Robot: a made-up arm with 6 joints. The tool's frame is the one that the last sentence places. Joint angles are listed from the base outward.
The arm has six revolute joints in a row. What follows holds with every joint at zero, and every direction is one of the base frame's. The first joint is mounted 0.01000 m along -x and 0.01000 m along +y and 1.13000 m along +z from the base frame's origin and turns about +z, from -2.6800 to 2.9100 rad. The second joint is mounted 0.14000 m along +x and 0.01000 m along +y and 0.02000 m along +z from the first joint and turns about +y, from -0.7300 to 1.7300 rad. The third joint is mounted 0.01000 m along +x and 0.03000 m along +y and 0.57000 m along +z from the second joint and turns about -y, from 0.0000 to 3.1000 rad. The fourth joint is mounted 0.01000 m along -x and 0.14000 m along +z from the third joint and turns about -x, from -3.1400 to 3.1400 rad. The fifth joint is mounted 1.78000 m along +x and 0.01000 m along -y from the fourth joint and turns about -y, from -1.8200 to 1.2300 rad. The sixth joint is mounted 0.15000 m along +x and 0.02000 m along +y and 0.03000 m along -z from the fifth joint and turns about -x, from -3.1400 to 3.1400 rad. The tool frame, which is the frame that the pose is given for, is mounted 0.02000 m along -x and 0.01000 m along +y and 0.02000 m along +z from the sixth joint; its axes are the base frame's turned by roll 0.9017, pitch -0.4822 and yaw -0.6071 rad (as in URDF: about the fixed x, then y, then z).
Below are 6 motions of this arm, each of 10 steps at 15 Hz.
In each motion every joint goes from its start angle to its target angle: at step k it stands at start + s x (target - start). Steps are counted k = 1, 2, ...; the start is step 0. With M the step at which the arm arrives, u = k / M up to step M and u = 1 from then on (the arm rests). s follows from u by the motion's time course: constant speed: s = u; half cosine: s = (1 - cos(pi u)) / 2; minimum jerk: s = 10 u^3 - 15 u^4 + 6 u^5.
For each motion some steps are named. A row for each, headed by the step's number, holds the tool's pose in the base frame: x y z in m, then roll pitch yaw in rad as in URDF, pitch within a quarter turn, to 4 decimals.
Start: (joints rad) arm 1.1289 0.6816 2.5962 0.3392 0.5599 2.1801
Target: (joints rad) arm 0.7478 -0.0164 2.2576 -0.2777 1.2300 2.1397
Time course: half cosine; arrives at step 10
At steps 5, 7, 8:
5: -0.5285 -0.5906 3.2174 1.7575 0.0399 -2.9609
7: -0.7697 -0.7450 3.0909 1.6413 0.3377 -2.9353
8: -0.8652 -0.7878 3.0328 1.6035 0.4509 -2.9302

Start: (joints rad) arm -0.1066 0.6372 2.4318 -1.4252 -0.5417 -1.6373
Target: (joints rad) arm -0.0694 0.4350 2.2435 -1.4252 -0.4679 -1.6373
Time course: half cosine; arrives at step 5
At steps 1, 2, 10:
1: -0.0507 0.1370 3.4064 2.5069 -0.4850 0.9308
2: -0.0824 0.1377 3.4225 2.5112 -0.5034 0.9422
10: -0.1691 0.1367 3.4585 2.5225 -0.5517 0.9719

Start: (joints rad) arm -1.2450 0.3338 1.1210 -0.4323 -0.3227 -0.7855
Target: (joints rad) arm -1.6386 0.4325 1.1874 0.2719 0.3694 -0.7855
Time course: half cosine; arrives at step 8
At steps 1, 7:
1: 0.5390 -1.4998 3.0926 2.0947 -0.1393 -1.8304
7: -0.0455 -1.6362 3.0910 2.3296 -0.8497 -2.8105

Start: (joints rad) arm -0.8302 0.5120 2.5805 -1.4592 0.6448 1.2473
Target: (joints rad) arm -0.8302 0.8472 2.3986 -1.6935 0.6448 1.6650
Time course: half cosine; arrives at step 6
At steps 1, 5, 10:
1: -0.3973 0.4220 3.2511 -3.0676 -0.0160 -2.8539
5: 0.2352 -0.2701 3.4255 2.6029 -0.2949 -2.8446
10: 0.2860 -0.3255 3.4217 2.5550 -0.3185 -2.8368

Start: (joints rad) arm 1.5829 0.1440 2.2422 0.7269 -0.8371 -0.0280
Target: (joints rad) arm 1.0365 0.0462 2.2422 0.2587 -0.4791 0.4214
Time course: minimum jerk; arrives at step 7
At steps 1, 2, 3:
1: 0.0020 -0.7376 3.2847 2.3556 -0.6824 -0.8059
2: -0.0574 -0.7627 3.2779 2.4311 -0.7072 -0.9338
3: -0.1748 -0.7975 3.2633 2.5788 -0.7297 -1.1802

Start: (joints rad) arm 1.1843 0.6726 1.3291 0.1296 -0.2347 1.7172
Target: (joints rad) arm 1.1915 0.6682 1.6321 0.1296 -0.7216 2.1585
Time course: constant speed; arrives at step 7
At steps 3, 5, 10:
3: 0.6108 1.6903 2.9430 -1.6165 -0.5196 1.9454
5: 0.5651 1.5754 3.0306 -1.6601 -0.4051 1.9149
10: 0.5165 1.4525 3.1072 -1.7045 -0.2900 1.8874

